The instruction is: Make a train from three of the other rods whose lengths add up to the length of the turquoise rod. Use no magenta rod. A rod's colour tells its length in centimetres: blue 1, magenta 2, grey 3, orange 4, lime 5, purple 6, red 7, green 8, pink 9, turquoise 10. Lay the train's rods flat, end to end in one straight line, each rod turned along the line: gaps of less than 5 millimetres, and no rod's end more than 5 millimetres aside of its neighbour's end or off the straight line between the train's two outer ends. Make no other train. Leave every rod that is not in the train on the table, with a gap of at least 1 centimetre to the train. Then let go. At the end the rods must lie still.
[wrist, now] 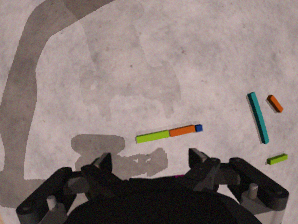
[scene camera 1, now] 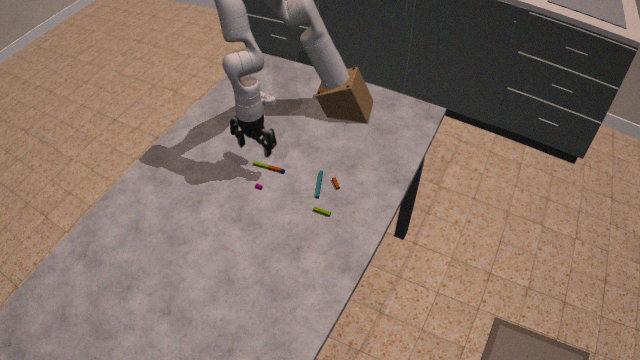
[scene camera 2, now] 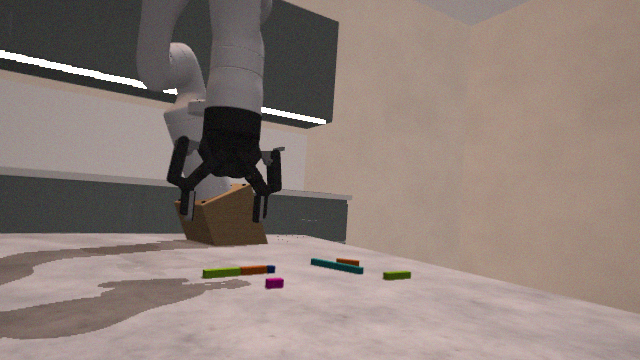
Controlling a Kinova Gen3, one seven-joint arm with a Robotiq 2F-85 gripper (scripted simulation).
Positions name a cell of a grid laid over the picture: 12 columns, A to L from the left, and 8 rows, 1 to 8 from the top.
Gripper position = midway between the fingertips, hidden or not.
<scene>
In view: my gripper (scene camera 2: E5).
My gripper also shows in the wrist view (wrist: G6) and in scene camera 1 (scene camera 1: E4).
</scene>
